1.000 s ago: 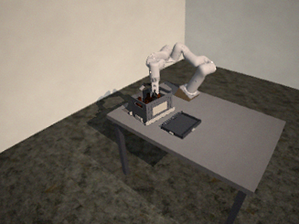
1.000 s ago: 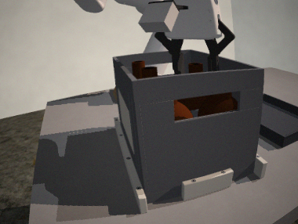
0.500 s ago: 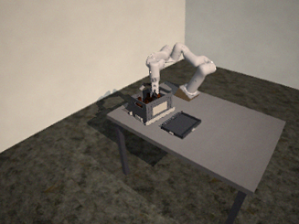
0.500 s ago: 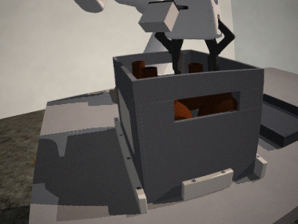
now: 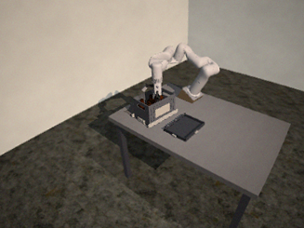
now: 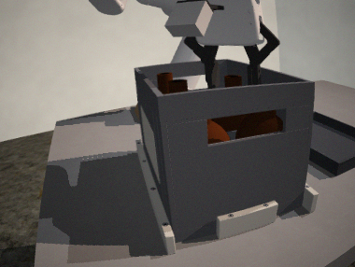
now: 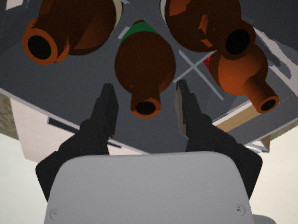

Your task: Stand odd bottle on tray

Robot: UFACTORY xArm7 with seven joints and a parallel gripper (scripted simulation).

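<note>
My gripper is now 80 mm above the dark grey crate, 40 mm to the left of it and 10 mm past it. The rest, counted from my hand: dark flat tray 250 mm to the left, 150 mm below, 10 mm behind; glass bottle 100 mm behind, 70 mm to the right, 70 mm below.
</note>
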